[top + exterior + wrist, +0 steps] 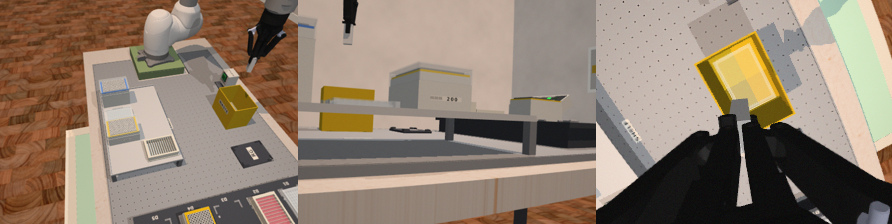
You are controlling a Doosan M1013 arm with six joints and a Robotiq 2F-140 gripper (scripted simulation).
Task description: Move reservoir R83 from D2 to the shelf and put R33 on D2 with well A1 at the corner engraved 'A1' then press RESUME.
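The key box lies 18 cm behind my hand, 11 cm to the left of it and 25 cm below it. The rest, counted from my hand: shelf label (7 cm behind, 30 cm to the right, 31 cm below); then regrip nest RG (22 cm ahead, 5 cm to the right, 31 cm below); then yellow waste bin (1 cm ahead, 27 cm below).
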